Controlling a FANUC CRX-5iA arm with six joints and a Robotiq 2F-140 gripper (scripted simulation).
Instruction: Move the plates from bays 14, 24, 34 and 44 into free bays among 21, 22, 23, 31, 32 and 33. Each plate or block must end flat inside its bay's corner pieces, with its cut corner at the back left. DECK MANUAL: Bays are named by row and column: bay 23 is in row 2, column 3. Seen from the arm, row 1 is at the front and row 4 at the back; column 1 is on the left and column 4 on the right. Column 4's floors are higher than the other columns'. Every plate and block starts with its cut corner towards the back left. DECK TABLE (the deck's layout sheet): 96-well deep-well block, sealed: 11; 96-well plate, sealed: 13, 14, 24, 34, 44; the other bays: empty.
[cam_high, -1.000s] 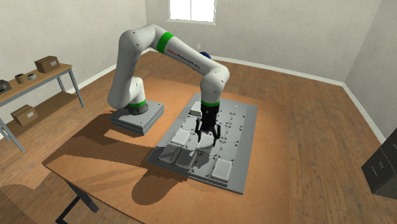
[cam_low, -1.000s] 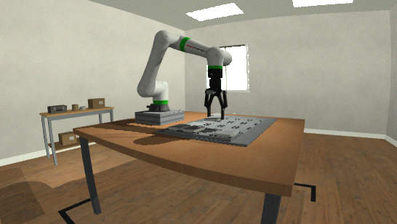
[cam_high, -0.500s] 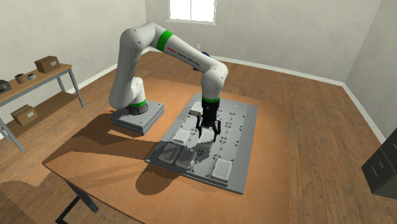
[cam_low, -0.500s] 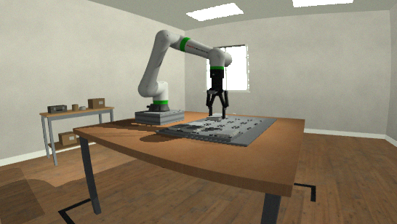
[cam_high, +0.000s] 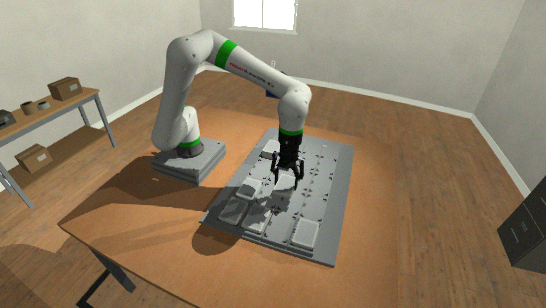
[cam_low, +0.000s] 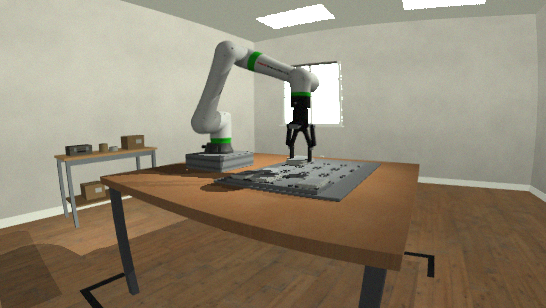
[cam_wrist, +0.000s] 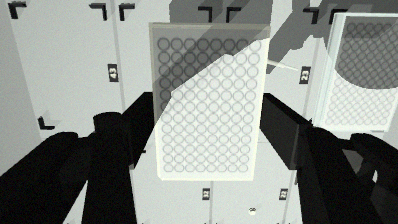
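My hand is 230 mm past the sealed deep-well block, 280 mm to the right of it and 80 mm above it. Also, from my hand: bay label 43: 100 mm ahead, 100 mm below; sealed 96-well plate: 170 mm behind, 50 mm to the right, 90 mm below.
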